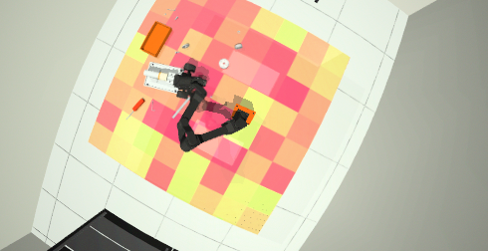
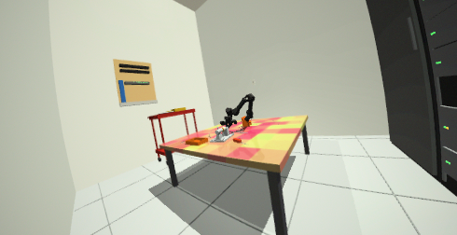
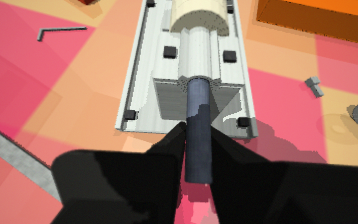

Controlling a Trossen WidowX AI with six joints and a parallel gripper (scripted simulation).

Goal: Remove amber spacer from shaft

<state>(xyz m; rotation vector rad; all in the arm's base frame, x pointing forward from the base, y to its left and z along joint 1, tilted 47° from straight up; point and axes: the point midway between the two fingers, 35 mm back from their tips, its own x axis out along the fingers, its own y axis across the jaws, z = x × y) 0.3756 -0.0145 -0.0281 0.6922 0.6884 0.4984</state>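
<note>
My gripper tip is 60 mm short of the dark blue-grey shaft, 10 mm to the right of it and 20 mm below it. From my gripper tip the other things lie so: amber spacer 110 mm ahead, 20 mm to the left, 20 mm above; cream spacer 70 mm ahead, 10 mm to the left, 20 mm above; grey flat bar 60 mm behind, 140 mm to the left, 50 mm below.
</note>
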